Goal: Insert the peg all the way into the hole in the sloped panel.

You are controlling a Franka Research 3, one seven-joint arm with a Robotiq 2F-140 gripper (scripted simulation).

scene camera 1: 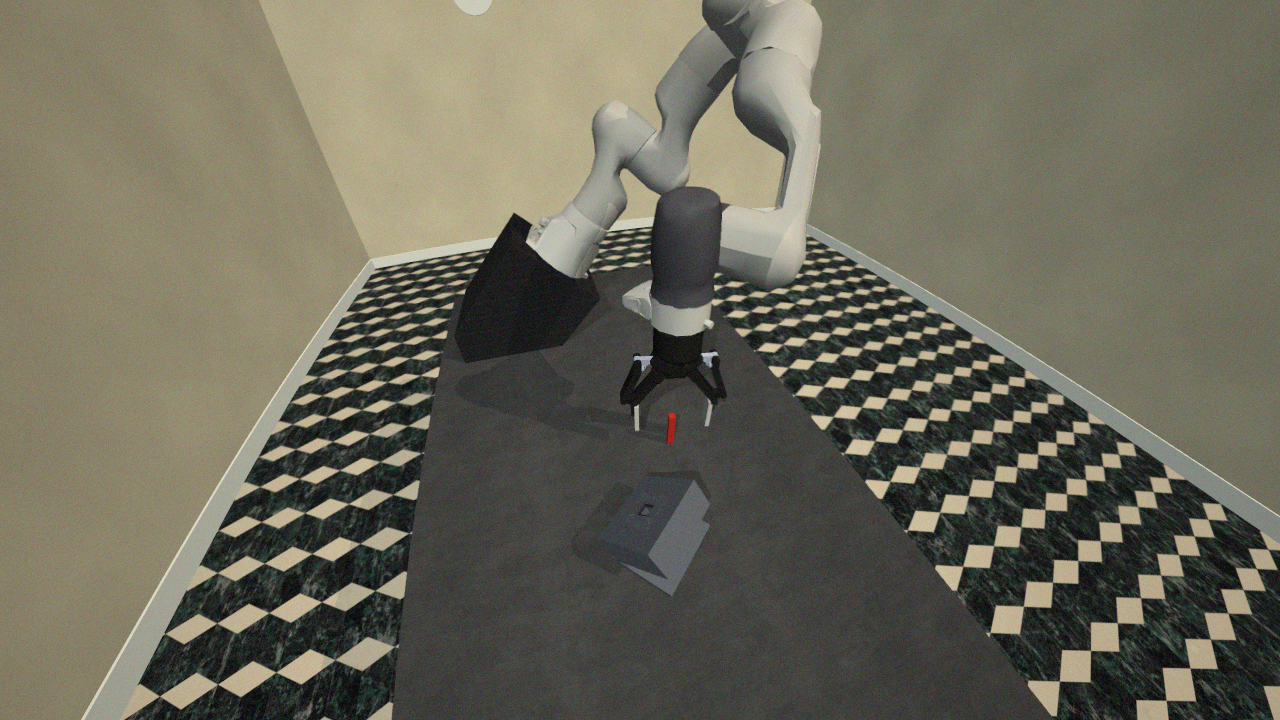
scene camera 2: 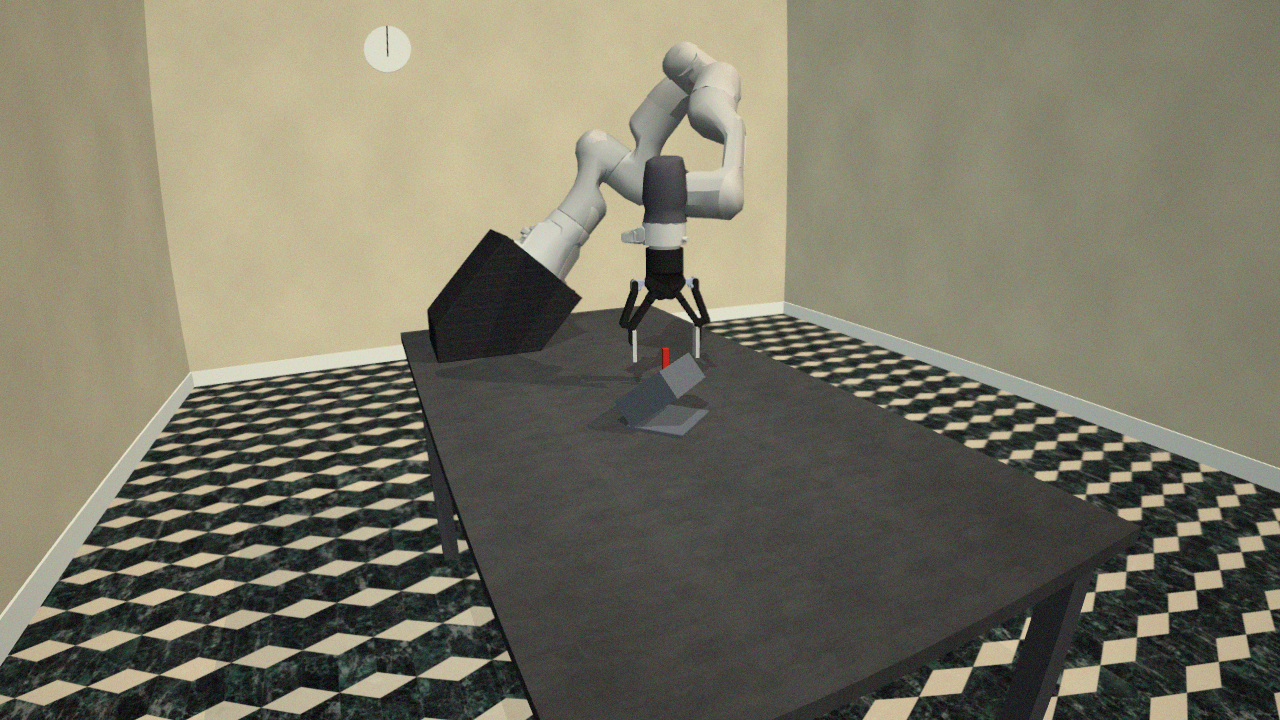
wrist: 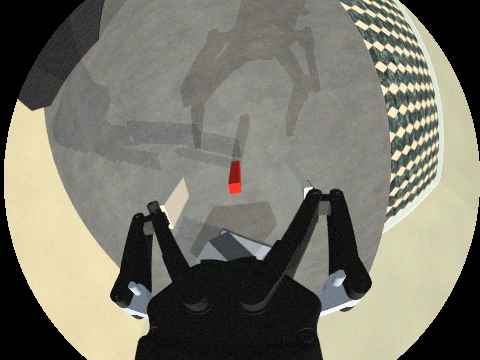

Labels:
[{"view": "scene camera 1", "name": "my gripper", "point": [671, 422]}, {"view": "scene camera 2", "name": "my gripper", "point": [665, 358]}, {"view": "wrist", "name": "my gripper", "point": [234, 180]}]

